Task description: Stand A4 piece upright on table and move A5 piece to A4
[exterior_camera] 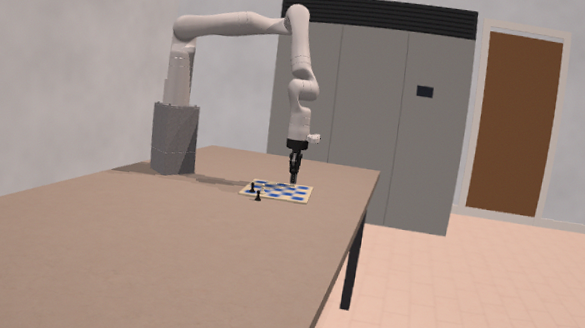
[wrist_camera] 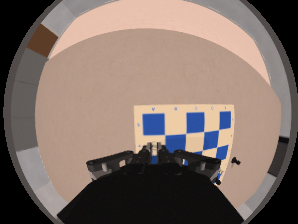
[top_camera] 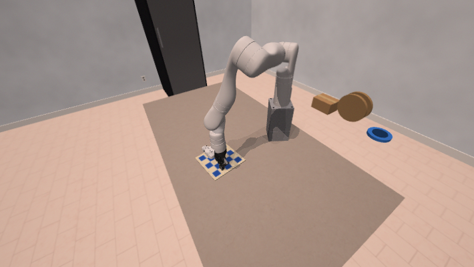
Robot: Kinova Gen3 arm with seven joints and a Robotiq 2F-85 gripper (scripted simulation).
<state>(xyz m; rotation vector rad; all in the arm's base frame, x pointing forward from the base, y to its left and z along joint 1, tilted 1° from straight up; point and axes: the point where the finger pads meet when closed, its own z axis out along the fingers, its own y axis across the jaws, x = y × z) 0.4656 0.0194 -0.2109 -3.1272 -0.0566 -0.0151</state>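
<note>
Right now my hand is 8 cm to the left of the cream chessboard, 4 cm past it and 3 cm above it.
</note>
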